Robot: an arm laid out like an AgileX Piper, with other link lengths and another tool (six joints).
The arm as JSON. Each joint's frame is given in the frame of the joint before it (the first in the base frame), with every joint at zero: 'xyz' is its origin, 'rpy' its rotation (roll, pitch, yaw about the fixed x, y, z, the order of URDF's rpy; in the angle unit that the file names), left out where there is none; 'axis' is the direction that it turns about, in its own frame. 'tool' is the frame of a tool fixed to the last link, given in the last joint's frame.
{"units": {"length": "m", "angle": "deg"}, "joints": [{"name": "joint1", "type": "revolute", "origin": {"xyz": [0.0, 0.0, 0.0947]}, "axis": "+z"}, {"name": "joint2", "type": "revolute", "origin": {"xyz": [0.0, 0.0, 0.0], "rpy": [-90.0, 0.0, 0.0]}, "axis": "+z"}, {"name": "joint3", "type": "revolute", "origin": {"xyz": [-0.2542, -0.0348, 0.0]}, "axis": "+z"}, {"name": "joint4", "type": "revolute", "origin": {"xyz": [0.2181, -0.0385, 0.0], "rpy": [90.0, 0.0, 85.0]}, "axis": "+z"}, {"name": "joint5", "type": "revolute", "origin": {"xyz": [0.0, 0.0, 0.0], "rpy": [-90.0, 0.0, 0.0]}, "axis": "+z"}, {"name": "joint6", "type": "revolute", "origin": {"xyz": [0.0, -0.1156, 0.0], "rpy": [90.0, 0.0, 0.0]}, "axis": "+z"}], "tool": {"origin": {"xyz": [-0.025, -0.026, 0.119], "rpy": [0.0, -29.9, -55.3]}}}
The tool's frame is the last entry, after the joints.
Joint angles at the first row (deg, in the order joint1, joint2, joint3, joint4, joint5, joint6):
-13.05, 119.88, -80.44, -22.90, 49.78, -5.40
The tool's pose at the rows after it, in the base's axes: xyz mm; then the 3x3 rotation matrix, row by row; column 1 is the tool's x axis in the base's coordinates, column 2 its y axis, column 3 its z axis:
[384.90, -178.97, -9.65], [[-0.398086, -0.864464, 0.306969], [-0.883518, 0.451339, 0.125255], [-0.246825, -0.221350, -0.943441]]
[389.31, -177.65, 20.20], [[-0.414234, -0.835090, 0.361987], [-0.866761, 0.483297, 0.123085], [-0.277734, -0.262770, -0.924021]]
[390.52, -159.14, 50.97], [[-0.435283, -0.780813, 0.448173], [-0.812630, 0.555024, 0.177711], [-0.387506, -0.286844, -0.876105]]
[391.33, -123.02, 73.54], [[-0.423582, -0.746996, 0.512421], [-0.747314, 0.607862, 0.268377], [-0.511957, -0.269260, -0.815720]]
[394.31, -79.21, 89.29], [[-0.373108, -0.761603, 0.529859], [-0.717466, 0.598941, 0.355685], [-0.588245, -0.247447, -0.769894]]
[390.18, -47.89, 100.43], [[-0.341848, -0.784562, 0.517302], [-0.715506, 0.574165, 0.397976], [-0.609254, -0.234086, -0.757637]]
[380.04, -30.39, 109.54], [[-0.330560, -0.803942, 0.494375], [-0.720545, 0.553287, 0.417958], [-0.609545, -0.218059, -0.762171]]
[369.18, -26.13, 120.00], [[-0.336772, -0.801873, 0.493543], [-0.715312, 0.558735, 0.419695], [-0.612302, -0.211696, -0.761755]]
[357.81, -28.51, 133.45], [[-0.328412, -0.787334, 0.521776], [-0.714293, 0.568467, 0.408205], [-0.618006, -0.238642, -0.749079]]
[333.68, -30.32, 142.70], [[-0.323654, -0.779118, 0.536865], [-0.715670, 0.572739, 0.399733], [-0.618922, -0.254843, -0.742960]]
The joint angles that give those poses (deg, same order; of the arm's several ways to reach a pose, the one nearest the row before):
-13.05, 118.83, -82.21, -22.95, 52.18, -5.25
-13.05, 115.47, -84.42, -20.92, 55.08, -5.19
-12.91, 110.46, -85.51, -14.14, 57.66, -5.03
-11.34, 105.89, -85.57, -6.06, 59.93, -4.85
-7.55, 102.85, -85.58, -0.84, 61.62, -4.71
-3.61, 100.65, -85.58, 0.37, 63.78, -3.29
-1.10, 98.60, -85.57, 0.51, 66.68, -2.37
-0.44, 96.25, -85.33, 0.57, 69.02, -1.35
-0.43, 92.24, -83.12, 0.00, 69.10, -0.47
-0.44, 86.09, -78.06, -0.48, 69.27, 0.00

